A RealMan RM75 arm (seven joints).
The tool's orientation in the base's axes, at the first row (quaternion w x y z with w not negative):
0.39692, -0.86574, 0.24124, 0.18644
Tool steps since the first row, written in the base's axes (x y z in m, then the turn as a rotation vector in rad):
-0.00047, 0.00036, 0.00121, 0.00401, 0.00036, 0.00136
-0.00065, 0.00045, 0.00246, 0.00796, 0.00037, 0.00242
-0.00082, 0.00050, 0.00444, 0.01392, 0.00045, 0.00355
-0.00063, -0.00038, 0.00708, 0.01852, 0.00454, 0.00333
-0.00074, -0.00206, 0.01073, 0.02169, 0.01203, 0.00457
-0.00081, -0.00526, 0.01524, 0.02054, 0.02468, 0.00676
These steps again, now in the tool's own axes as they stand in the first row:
-0.00110, -0.00066, -0.00040, 0.00247, -0.00329, -0.00108
-0.00192, -0.00136, -0.00108, 0.00514, -0.00616, -0.00225
-0.00309, -0.00247, -0.00224, 0.00938, -0.01025, -0.00366
-0.00405, -0.00366, -0.00457, 0.01214, -0.01505, -0.00095
-0.00557, -0.00482, -0.00811, 0.01206, -0.02184, 0.00369
-0.00708, -0.00565, -0.01336, 0.00659, -0.02969, 0.01232

